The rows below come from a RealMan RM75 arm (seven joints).
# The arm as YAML. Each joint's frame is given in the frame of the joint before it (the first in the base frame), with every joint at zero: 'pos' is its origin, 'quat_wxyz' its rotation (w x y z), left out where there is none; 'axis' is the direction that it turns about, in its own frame. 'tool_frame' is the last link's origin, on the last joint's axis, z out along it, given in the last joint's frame.
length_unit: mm
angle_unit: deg
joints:
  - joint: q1
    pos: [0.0, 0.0, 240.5]
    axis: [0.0, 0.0, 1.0]
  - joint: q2
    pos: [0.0, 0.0, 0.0]
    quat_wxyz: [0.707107, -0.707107, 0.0, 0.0]
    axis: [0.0, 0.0, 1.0]
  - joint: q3
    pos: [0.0, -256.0, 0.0]
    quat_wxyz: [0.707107, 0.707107, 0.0, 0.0]
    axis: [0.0, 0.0, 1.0]
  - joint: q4
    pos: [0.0, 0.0, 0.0]
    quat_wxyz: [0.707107, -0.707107, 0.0, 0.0]
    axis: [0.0, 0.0, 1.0]
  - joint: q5
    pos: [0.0, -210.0, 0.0]
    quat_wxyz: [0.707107, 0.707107, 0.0, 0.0]
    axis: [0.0, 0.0, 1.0]
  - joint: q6
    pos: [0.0, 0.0, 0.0]
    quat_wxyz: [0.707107, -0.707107, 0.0, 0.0]
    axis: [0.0, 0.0, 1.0]
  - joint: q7
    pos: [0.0, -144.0, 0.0]
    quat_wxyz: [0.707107, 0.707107, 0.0, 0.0]
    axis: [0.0, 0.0, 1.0]
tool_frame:
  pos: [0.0, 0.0, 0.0]
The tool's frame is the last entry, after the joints.
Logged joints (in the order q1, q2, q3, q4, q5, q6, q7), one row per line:
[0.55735, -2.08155, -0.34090, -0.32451, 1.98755, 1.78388, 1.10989]
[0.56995, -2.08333, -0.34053, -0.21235, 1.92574, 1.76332, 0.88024]
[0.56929, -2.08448, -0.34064, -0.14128, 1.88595, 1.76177, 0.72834]
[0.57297, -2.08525, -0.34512, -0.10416, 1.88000, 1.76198, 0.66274]
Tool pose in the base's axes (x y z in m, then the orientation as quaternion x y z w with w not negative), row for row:
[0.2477, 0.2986, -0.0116, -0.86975, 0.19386, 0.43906, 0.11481]
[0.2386, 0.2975, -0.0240, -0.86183, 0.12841, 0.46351, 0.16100]
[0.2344, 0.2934, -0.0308, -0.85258, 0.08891, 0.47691, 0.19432]
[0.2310, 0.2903, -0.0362, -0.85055, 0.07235, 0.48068, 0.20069]
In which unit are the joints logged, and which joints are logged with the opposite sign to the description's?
The joints are logged in radians. Opposite sign: q2, q5, q6.
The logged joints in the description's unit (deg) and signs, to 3 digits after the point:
[31.934, 119.264, -19.532, -18.593, -113.878, -102.209, 63.592]
[32.656, 119.366, -19.511, -12.167, -110.337, -101.031, 50.434]
[32.618, 119.432, -19.517, -8.095, -108.057, -100.942, 41.731]
[32.829, 119.476, -19.774, -5.968, -107.716, -100.954, 37.972]

